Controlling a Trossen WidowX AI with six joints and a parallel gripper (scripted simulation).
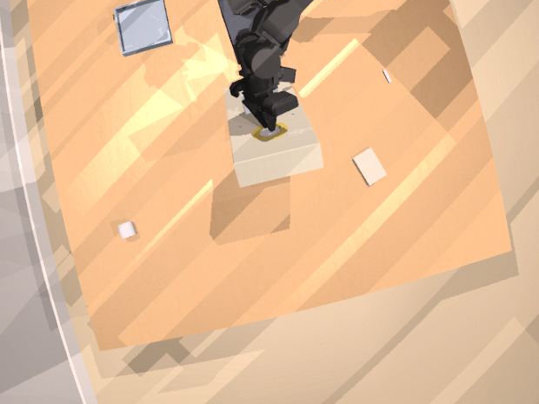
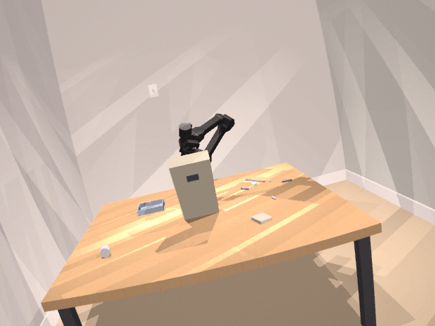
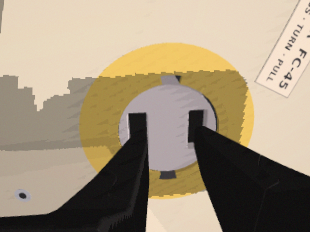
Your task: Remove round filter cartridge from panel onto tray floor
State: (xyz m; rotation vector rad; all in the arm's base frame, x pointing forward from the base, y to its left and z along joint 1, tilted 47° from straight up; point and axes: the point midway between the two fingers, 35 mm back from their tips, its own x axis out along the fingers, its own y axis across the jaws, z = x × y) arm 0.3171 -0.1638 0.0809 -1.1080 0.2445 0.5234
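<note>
Right now the round filter cartridge is 20 mm ahead of my gripper tip and 10 mm below it. Round my gripper tip: flat beige block (170 mm ahead, 230 mm to the left, 260 mm below); blue-grey tray (470 mm behind, 210 mm to the right, 260 mm below); service panel box (30 mm behind, 90 mm below).
</note>
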